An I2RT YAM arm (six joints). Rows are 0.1 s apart.
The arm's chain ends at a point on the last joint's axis. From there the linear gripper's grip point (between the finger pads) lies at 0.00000 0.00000 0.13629 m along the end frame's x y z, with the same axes.
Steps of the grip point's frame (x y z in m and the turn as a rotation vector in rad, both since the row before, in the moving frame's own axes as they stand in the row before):
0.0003 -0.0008 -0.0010 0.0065 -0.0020 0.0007
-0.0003 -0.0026 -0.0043 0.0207 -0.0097 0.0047
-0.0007 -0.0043 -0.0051 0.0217 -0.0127 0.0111
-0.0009 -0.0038 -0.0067 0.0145 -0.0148 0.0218
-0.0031 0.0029 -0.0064 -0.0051 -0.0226 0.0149
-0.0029 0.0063 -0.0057 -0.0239 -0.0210 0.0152
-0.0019 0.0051 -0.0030 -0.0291 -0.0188 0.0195
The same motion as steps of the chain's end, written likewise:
0.0006 0.0001 -0.0010 0.0065 -0.0020 0.0007
0.0010 0.0002 -0.0043 0.0207 -0.0097 0.0047
0.0010 -0.0013 -0.0051 0.0217 -0.0127 0.0111
0.0011 -0.0018 -0.0067 0.0145 -0.0148 0.0218
0.0000 0.0022 -0.0064 -0.0051 -0.0226 0.0149
0.0000 0.0031 -0.0056 -0.0239 -0.0210 0.0152
0.0007 0.0012 -0.0029 -0.0291 -0.0188 0.0195

